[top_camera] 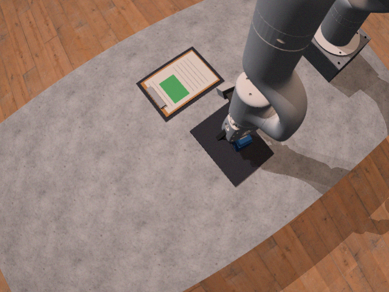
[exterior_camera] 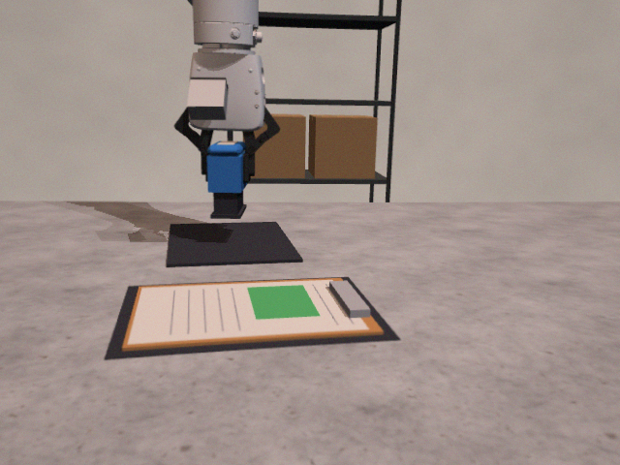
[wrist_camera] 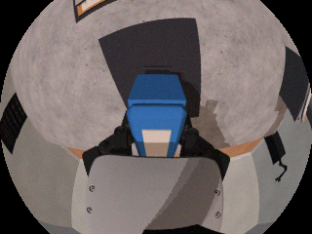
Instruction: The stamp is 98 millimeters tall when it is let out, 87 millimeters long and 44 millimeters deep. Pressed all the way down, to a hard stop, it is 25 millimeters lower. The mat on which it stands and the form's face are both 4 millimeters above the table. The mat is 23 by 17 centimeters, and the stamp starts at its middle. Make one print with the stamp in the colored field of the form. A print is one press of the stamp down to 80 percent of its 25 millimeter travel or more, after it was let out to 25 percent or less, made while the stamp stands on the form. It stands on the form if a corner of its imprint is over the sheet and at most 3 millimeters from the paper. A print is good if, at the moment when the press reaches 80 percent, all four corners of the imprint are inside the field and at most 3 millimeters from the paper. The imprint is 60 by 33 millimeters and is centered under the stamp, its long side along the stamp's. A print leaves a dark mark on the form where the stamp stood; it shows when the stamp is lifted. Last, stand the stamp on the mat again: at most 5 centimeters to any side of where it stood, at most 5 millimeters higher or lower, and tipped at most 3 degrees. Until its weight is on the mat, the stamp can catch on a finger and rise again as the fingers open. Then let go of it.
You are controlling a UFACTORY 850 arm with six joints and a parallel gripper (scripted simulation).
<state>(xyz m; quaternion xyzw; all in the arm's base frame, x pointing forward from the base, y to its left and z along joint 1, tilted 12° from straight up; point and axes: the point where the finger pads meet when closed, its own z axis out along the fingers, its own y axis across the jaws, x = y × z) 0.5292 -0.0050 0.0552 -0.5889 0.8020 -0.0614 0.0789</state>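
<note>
The form lies 270 mm to the right of my hand, 100 mm below it and 10 mm behind it. From my hand the other things lie so: stamp base 50 mm below; stamp 20 mm below; black mat 110 mm below.
</note>
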